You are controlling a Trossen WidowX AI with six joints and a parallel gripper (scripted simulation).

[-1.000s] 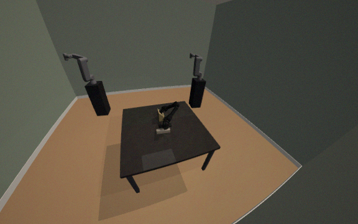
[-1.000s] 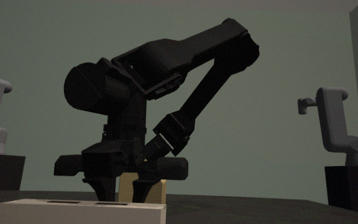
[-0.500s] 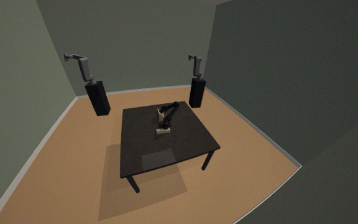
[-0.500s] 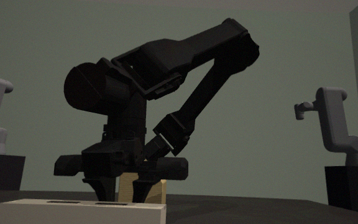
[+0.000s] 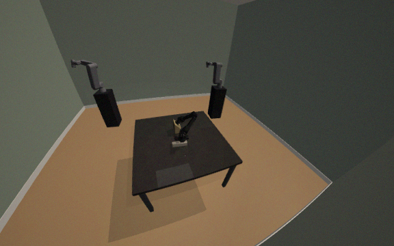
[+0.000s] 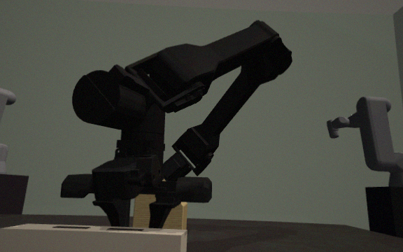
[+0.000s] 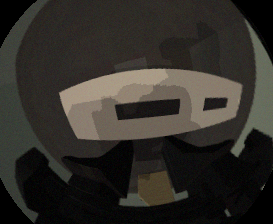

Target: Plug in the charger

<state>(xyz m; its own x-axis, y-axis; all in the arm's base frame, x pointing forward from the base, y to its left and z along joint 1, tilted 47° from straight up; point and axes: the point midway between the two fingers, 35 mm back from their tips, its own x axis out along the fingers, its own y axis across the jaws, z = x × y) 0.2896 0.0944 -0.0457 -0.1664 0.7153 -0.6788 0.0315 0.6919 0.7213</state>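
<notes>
Now: the black two-prong charger 20 mm ahead of my gripper tip and 10 mm above it.
</notes>
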